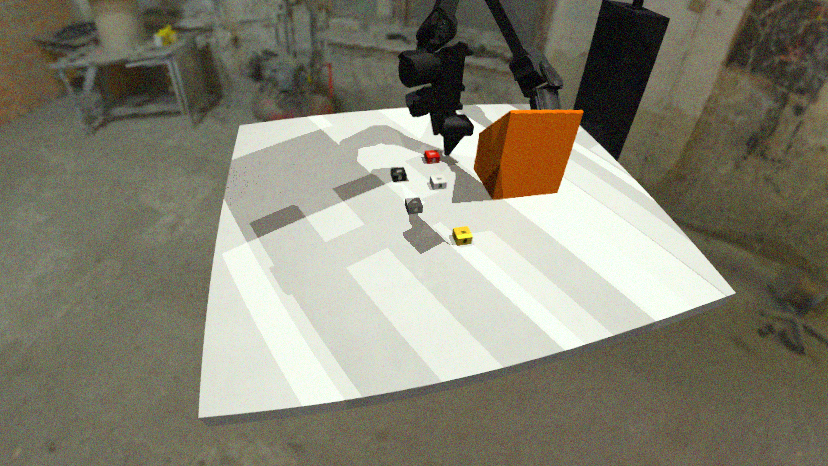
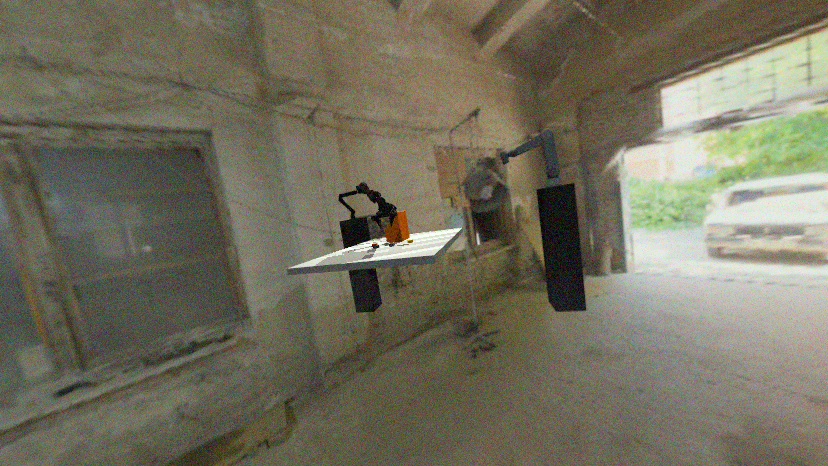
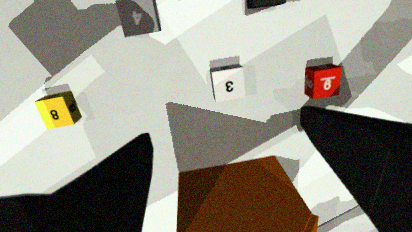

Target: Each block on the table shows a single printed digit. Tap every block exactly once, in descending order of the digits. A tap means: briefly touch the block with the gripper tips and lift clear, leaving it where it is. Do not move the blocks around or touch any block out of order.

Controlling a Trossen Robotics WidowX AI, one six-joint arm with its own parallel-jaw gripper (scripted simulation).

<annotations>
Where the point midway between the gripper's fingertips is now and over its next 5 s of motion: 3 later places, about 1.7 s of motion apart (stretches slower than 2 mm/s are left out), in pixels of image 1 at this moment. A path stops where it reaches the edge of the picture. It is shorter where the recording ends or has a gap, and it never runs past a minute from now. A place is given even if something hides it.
The gripper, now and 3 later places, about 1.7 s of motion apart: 441,144; 422,161; 432,119; 435,152
</annotations>
